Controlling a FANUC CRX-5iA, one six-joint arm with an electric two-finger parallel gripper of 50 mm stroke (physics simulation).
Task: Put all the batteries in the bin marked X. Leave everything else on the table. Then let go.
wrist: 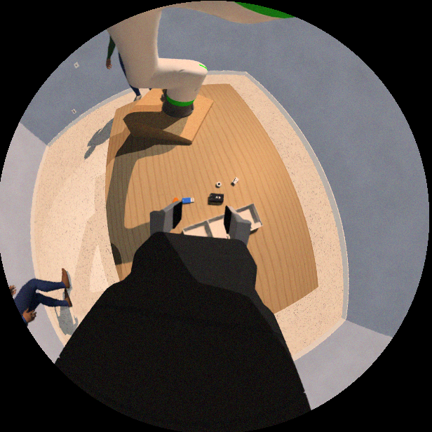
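My gripper (pixel 202 212) is open and empty, high above the table, its fingers overlapping the view of a pale divided tray (pixel 257 215). Part of the tray is hidden by the right finger and the gripper body, and no X mark can be read. Beyond the tray lie a black block (pixel 216 199) with small pale marks, a small white ring-like piece (pixel 218 184) and a small white piece with dark marks (pixel 235 181). A blue piece with a pale end (pixel 188 200) lies left of the block. An orange thing (pixel 175 200) is mostly hidden by the left finger. I cannot tell which are batteries.
The wooden table (pixel 285 240) extends around the tray. The arm's base stands on a wooden block (pixel 202 107) at the far side. A dark bit shows beside the tray's right end. A person's legs (pixel 47 286) show at the lower left, beyond the table edge.
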